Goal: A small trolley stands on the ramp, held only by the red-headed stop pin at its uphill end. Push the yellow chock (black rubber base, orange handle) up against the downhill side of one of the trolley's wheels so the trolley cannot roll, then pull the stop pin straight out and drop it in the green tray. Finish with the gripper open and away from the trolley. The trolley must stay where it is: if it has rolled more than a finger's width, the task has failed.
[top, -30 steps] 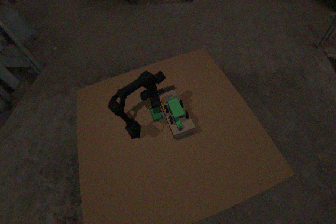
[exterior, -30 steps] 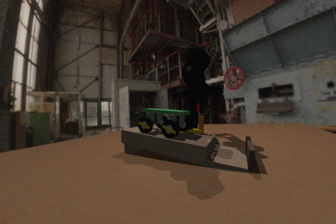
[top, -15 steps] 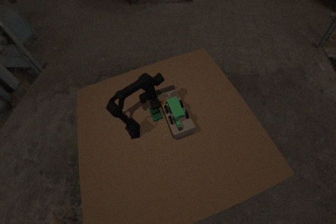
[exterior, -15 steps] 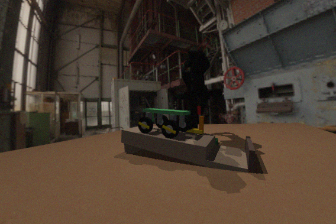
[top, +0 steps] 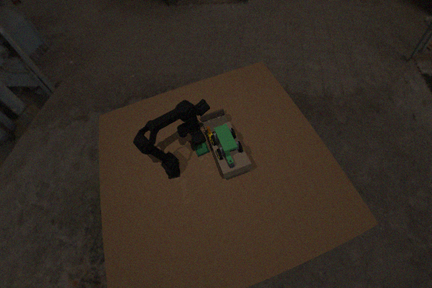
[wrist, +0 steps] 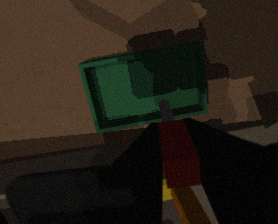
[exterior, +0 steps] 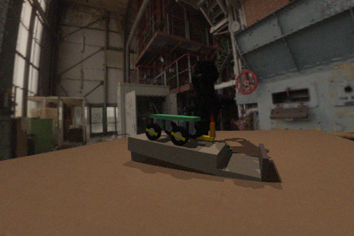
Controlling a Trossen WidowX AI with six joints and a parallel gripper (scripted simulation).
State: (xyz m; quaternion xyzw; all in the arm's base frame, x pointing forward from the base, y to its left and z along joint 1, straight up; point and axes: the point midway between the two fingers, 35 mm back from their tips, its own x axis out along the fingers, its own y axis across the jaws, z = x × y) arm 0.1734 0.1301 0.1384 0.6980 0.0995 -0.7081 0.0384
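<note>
Right now my gripper tip is 10 mm to the left of the green tray and 110 mm above it. Round my gripper tip: red-headed stop pin: right at my gripper tip; yellow chock: 80 mm ahead, 20 mm below; green-decked trolley: 150 mm ahead, 90 mm to the right, 10 mm above.
</note>
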